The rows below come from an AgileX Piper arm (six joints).
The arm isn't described. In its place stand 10 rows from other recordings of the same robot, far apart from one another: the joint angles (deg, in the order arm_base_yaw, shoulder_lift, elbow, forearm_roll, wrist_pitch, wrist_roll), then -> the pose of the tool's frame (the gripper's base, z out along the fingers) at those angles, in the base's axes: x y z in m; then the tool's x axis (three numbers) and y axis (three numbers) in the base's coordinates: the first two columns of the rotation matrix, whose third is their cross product.
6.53, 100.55, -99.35, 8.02, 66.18, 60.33 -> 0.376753, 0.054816, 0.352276, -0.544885, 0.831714, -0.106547, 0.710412, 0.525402, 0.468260
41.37, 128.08, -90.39, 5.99, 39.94, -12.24 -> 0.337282, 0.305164, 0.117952, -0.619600, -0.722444, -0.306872, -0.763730, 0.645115, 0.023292
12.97, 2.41, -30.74, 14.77, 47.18, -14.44 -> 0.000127, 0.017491, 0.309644, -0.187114, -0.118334, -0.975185, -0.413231, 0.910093, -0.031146
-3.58, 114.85, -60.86, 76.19, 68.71, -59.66 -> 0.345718, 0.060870, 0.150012, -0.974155, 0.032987, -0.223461, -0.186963, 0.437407, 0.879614
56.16, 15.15, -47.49, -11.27, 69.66, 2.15 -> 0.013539, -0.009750, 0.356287, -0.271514, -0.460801, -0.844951, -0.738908, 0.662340, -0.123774
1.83, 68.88, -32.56, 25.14, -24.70, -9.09 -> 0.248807, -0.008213, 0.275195, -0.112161, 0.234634, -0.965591, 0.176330, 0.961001, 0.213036
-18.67, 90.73, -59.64, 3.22, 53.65, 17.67 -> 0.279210, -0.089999, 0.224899, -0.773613, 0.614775, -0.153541, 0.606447, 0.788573, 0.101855
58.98, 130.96, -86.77, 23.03, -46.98, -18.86 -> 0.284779, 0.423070, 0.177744, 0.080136, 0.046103, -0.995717, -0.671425, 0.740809, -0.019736
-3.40, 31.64, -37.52, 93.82, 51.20, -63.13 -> 0.081095, 0.066069, 0.388322, -0.160921, 0.352168, -0.921999, -0.742174, 0.572623, 0.348255
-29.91, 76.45, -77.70, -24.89, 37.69, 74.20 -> 0.244311, -0.167556, 0.413391, 0.303204, 0.727924, -0.614975, 0.735531, 0.231534, 0.636700
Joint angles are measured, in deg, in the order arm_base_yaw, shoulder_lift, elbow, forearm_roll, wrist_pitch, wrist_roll. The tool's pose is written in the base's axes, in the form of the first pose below.
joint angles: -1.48, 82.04, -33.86, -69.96, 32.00, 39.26
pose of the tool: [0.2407 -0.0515 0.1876], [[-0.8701 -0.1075 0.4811], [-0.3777 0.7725 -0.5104], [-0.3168 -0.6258 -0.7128]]
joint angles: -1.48, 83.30, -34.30, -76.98, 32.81, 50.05
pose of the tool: [0.2470 -0.0544 0.1885], [[-0.8624 -0.0150 0.5059], [-0.3309 0.7731 -0.5412], [-0.3830 -0.6342 -0.6717]]
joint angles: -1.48, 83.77, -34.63, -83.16, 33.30, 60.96
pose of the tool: [0.2521 -0.0561 0.1918], [[-0.8369 0.0896 0.5400], [-0.2772 0.7813 -0.5592], [-0.4720 -0.6177 -0.6290]]
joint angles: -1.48, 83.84, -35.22, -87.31, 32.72, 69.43
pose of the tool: [0.2572 -0.0558 0.1963], [[-0.7985 0.1704 0.5774], [-0.2308 0.7992 -0.5550], [-0.5560 -0.5764 -0.5988]]
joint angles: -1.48, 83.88, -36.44, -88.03, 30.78, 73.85
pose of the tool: [0.2635 -0.0534 0.2010], [[-0.7635 0.2158 0.6087], [-0.1862 0.8290 -0.5273], [-0.6184 -0.5159 -0.5928]]
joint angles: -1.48, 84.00, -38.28, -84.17, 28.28, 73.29
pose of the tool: [0.2699 -0.0499 0.2054], [[-0.7454 0.2355 0.6236], [-0.1354 0.8625 -0.4876], [-0.6527 -0.4479 -0.6110]]
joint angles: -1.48, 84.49, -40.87, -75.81, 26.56, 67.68
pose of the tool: [0.2772 -0.0466 0.2099], [[-0.7469 0.2430 0.6190], [-0.0833 0.8893 -0.4496], [-0.6597 -0.3874 -0.6440]]
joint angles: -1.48, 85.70, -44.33, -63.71, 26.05, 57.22
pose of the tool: [0.2866 -0.0432 0.2138], [[-0.7676 0.2314 0.5976], [-0.0439 0.9113 -0.4093], [-0.6394 -0.3404 -0.6894]]
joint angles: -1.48, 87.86, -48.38, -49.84, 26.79, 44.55
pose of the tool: [0.2983 -0.0391 0.2150], [[-0.8012 0.2051 0.5622], [-0.0130 0.9332 -0.3591], [-0.5983 -0.2950 -0.7450]]
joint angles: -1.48, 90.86, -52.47, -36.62, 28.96, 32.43
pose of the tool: [0.3105 -0.0343 0.2118], [[-0.8435 0.1716 0.5090], [0.0117 0.9532 -0.3021], [-0.5370 -0.2489 -0.8060]]
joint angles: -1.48, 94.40, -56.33, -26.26, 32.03, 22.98
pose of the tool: [0.3227 -0.0297 0.2048], [[-0.8850 0.1383 0.4446], [0.0277 0.9688 -0.2462], [-0.4648 -0.2056 -0.8612]]
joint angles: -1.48, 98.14, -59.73, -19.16, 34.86, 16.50
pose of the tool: [0.3343 -0.0257 0.1952], [[-0.9175 0.1088 0.3826], [0.0338 0.9797 -0.1975], [-0.3964 -0.1683 -0.9025]]
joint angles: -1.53, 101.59, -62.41, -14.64, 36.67, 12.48
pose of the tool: [0.3447 -0.0229 0.1847], [[-0.9381 0.0887 0.3347], [0.0362 0.9865 -0.1599], [-0.3444 -0.1379 -0.9286]]
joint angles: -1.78, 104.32, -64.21, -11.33, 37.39, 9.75
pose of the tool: [0.3525 -0.0218 0.1749], [[-0.9495 0.0794 0.3036], [0.0417 0.9908 -0.1288], [-0.3110 -0.1096 -0.9441]]
